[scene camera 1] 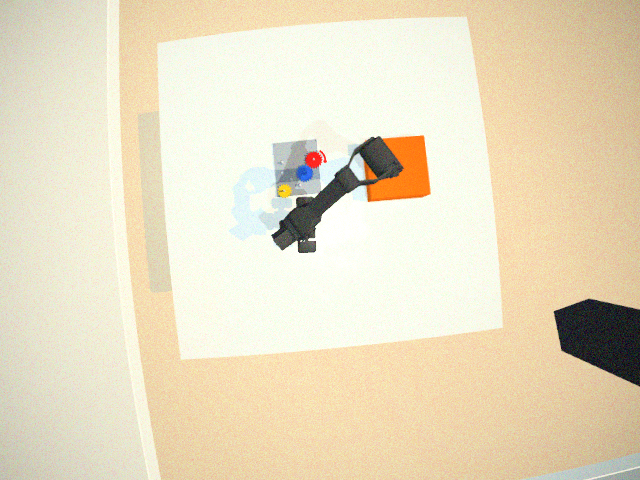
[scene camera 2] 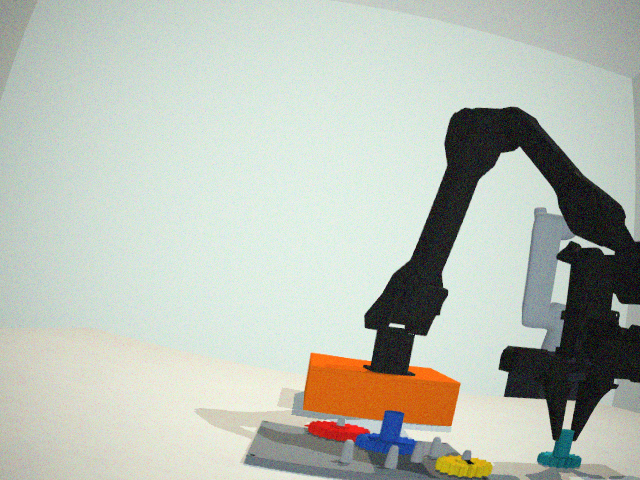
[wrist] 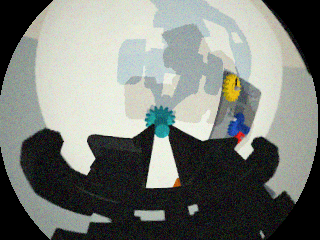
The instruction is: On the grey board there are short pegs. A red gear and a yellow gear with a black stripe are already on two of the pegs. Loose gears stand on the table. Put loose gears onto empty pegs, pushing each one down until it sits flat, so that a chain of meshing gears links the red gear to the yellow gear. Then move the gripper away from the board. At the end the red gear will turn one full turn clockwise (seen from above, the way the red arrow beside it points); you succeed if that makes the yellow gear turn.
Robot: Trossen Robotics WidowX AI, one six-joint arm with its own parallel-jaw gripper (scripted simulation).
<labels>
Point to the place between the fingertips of my gripper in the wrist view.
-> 161, 127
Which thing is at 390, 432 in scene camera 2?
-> A blue gear.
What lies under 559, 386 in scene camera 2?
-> My gripper.
</labels>
